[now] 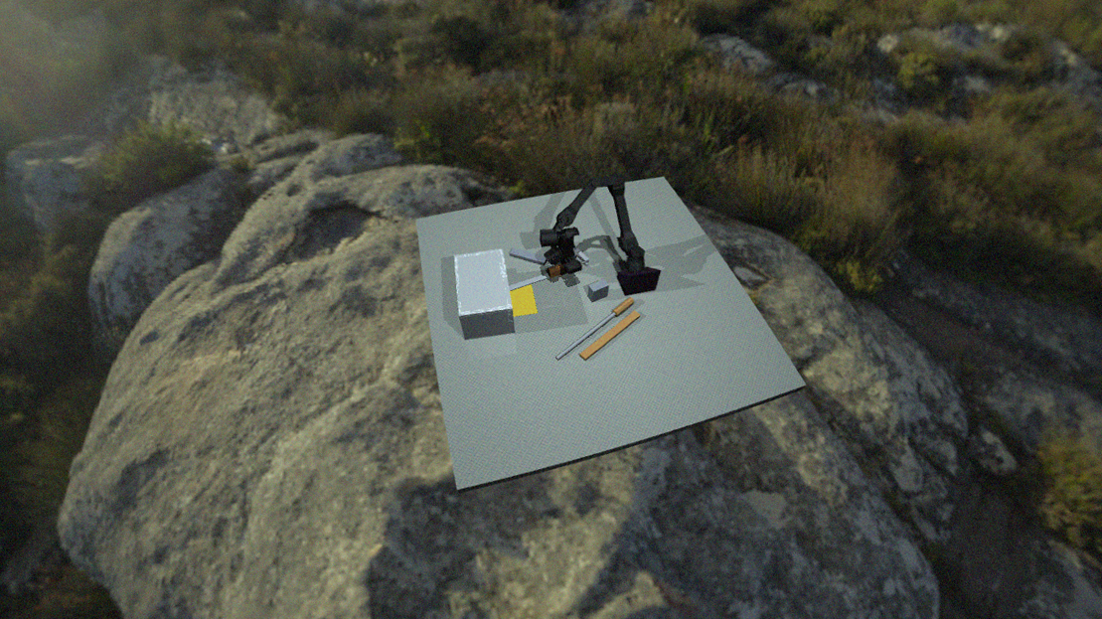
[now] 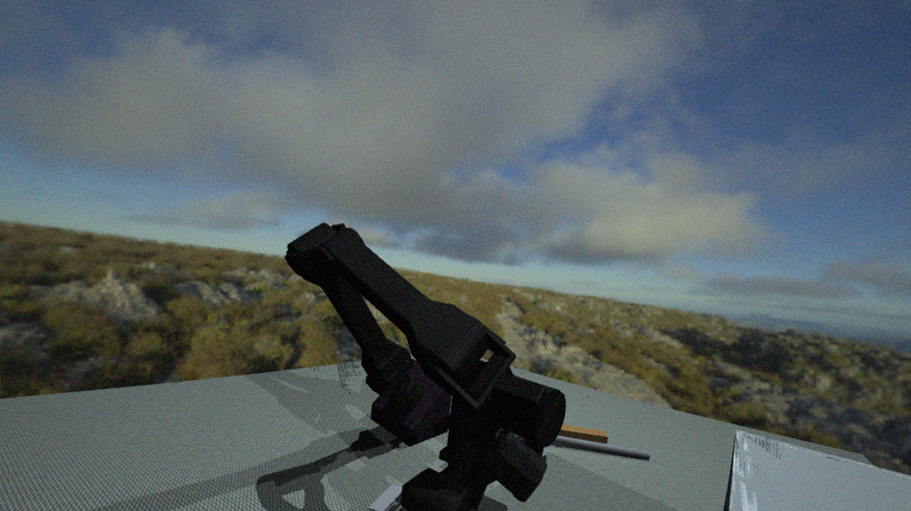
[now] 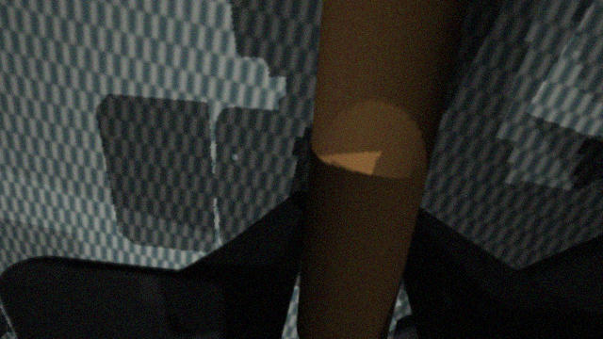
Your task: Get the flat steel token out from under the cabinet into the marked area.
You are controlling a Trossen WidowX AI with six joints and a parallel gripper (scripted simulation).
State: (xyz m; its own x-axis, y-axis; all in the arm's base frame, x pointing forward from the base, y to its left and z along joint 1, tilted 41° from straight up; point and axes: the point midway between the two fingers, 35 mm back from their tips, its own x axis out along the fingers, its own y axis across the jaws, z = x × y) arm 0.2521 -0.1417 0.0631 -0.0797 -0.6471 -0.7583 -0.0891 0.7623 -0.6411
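My gripper tip is now 90 mm past the grey bar and 50 mm to the left of it. Round my gripper tip: grey block 80 mm behind, 170 mm to the left, 20 mm above; small grey cube 80 mm behind, 140 mm to the right; wooden stick 50 mm behind, 370 mm to the left.
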